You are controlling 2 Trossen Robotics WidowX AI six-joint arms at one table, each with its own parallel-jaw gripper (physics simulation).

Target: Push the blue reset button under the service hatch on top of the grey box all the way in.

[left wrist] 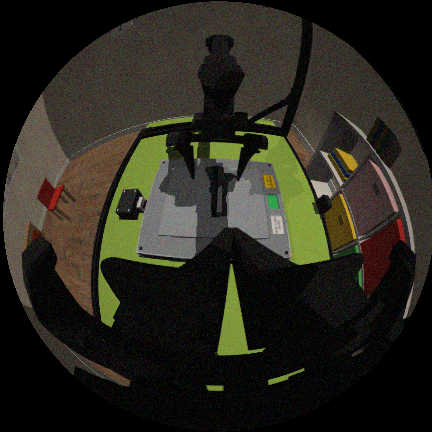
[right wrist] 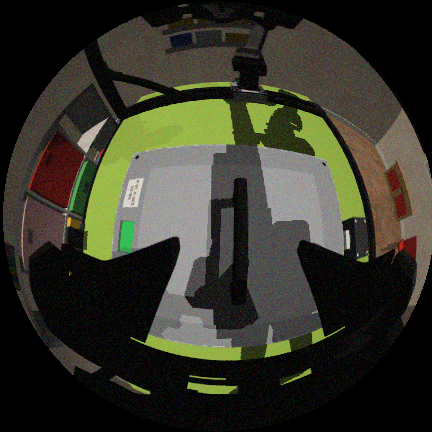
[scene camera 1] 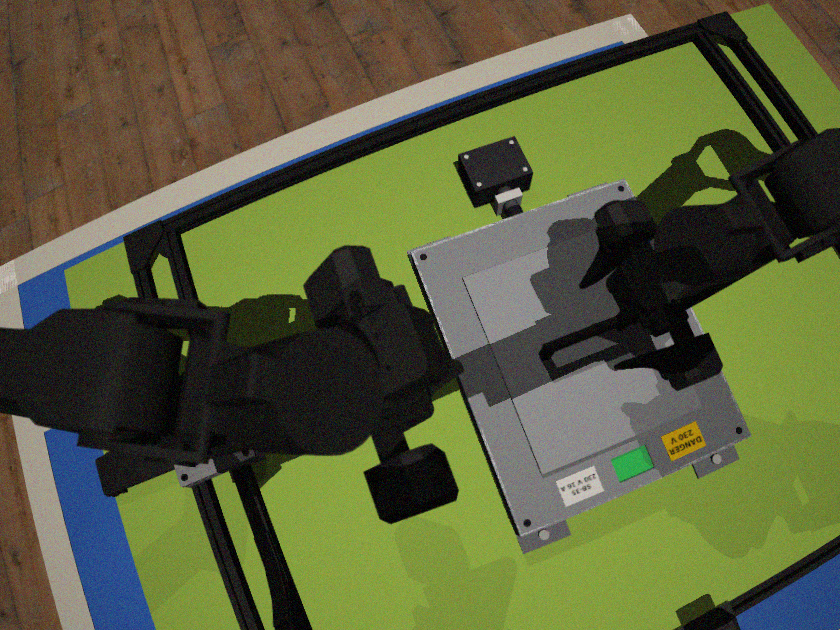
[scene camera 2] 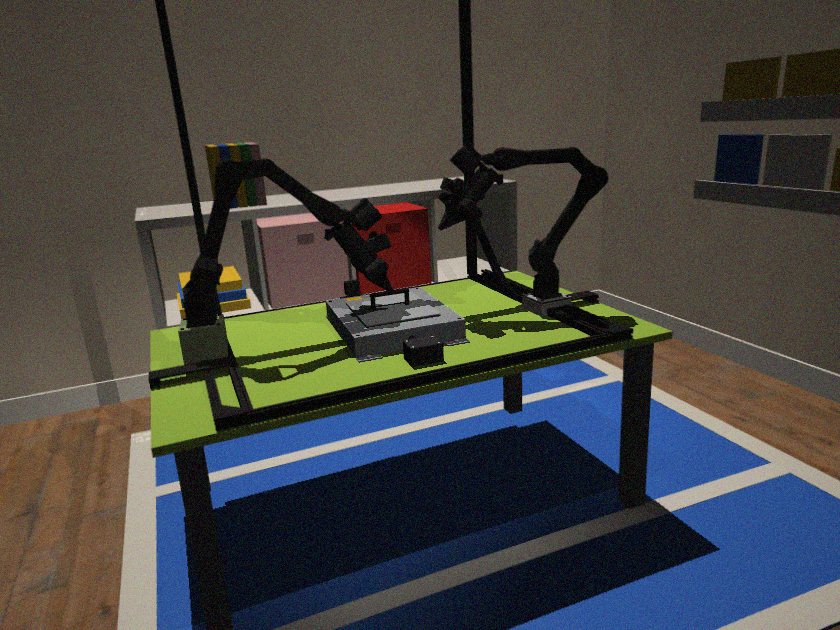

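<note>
The grey box (scene camera 1: 445, 275) (scene camera 2: 380, 343) (left wrist: 155, 238) (right wrist: 141, 160) stands on the green table. Its service hatch (scene camera 1: 580, 425) (scene camera 2: 380, 316) (left wrist: 181, 221) (right wrist: 177, 209) lies flat and closed, with a black handle (scene camera 1: 548, 358) (scene camera 2: 390, 293) (left wrist: 217, 193) (right wrist: 239, 209) on top. The blue button is hidden under it. My right gripper (scene camera 1: 614, 325) (scene camera 2: 383, 278) (left wrist: 214, 178) (right wrist: 241, 245) is open, its fingers on either side of the handle just above it, and holds nothing. My left gripper (scene camera 1: 448, 369) (scene camera 2: 451, 213) (left wrist: 230, 233) is shut and empty, raised high beside the box's edge.
A small black block (scene camera 1: 494, 169) (scene camera 2: 424, 350) (left wrist: 128, 203) (right wrist: 356, 238) sits against one side of the box. A green patch (scene camera 1: 631, 464) and a yellow label (scene camera 1: 683, 440) mark the box top. Black frame rails run along the table edges. Shelves with coloured boxes stand behind.
</note>
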